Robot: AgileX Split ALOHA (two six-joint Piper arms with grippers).
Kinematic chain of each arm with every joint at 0, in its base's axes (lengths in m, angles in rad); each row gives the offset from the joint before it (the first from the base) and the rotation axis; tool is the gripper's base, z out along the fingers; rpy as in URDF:
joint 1: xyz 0 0 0.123 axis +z
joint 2: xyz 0 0 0 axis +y
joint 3: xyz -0.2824 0 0.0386 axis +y
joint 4: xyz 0.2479 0 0.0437 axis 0.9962 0 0.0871
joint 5: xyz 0 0 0 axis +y
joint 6: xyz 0.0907 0 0.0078 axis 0.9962 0 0.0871
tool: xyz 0 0 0 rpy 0 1.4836 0
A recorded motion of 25 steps. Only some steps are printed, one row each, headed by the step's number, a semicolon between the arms.
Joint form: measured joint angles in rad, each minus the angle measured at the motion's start. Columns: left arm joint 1, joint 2, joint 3, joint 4, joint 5, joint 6; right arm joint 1, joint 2, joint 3, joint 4, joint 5, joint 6.
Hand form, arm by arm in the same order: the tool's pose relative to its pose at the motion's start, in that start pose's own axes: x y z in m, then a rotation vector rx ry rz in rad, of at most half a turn. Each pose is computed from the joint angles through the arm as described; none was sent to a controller.
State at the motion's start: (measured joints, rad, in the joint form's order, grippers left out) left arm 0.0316 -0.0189 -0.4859 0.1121 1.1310 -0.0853; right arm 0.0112 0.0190 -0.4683 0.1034 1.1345 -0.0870
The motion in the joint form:
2: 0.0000 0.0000 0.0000 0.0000 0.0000 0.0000; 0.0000 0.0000 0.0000 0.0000 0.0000 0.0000
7: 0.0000 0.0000 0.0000 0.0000 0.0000 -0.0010; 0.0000 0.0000 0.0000 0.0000 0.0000 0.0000
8: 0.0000 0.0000 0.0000 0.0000 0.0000 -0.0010; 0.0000 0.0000 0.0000 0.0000 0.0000 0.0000
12: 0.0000 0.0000 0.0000 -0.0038 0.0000 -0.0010; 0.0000 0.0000 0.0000 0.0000 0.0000 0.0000
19: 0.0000 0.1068 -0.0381 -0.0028 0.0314 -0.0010; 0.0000 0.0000 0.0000 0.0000 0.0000 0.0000
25: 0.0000 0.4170 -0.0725 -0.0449 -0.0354 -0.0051; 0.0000 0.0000 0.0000 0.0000 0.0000 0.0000
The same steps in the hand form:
2: 0.0000 0.0000 0.0000 0.0000 0.0000 0.0000; 0.0000 0.0000 0.0000 0.0000 0.0000 0.0000
7: 0.0000 0.0000 0.0000 0.0000 0.0000 -0.0010; 0.0000 0.0000 0.0000 0.0000 0.0000 0.0000
8: 0.0000 0.0000 0.0000 0.0000 0.0000 -0.0010; 0.0000 0.0000 0.0000 0.0000 0.0000 0.0000
12: 0.0000 -0.0003 0.0000 0.0034 0.0003 -0.0026; 0.0000 0.0000 0.0000 0.0000 0.0000 0.0000
19: -0.0127 -0.0010 0.0046 -0.0029 0.0998 0.0048; 0.0000 0.0000 0.0000 0.0000 0.0000 0.0000
25: -0.0439 -0.0100 0.0451 0.0262 0.3113 0.0030; 0.0000 0.0000 0.0000 0.0000 0.0000 0.0000

